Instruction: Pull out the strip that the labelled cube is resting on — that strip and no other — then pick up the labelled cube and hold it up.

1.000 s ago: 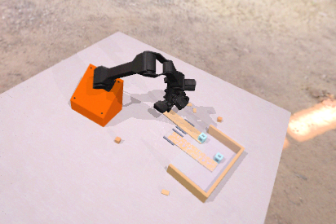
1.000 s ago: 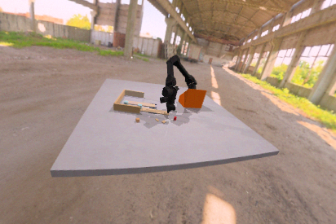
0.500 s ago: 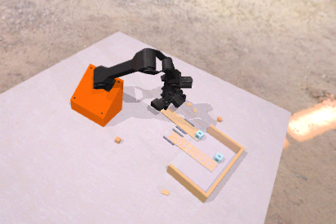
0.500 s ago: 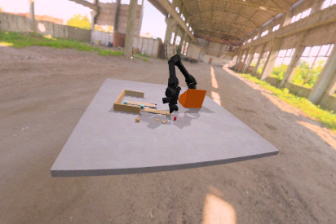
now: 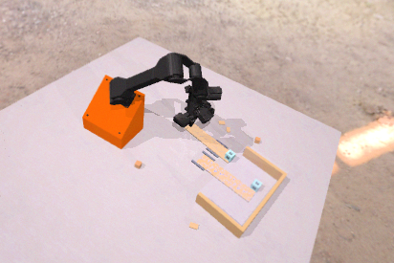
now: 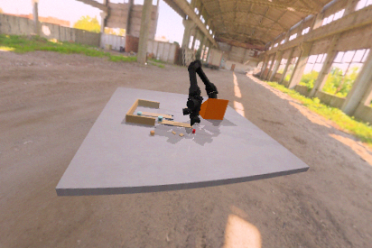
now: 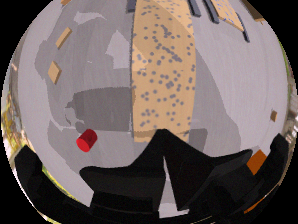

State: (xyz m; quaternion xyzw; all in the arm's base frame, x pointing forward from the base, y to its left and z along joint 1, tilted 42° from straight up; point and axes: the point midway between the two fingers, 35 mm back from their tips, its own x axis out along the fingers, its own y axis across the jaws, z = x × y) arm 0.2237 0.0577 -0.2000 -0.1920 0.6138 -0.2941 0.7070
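Right now the red cube is 80 mm to the left of my gripper tip, 10 mm ahead of it and 10 mm above it. From my gripper tip the other things lie so: tan chip 390 mm to the right, 250 mm ahead.
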